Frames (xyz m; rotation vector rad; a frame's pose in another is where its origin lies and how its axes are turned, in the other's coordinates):
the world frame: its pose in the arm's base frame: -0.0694 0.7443 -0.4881 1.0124 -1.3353 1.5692
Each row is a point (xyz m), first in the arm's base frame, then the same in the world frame.
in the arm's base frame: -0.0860 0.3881 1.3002
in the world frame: 1.6504 -0.5407 0.5558
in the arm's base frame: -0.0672 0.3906 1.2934
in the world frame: 1.6379 -0.5564 0.5537
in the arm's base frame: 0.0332 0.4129 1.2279
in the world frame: 1.5443 -0.6311 0.5308
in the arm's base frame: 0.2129 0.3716 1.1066
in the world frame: 1.3662 -0.7554 0.5698
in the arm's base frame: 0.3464 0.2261 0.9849
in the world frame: 1.1944 -0.8258 0.7089
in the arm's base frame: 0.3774 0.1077 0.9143
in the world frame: 1.1077 -0.8196 0.8203
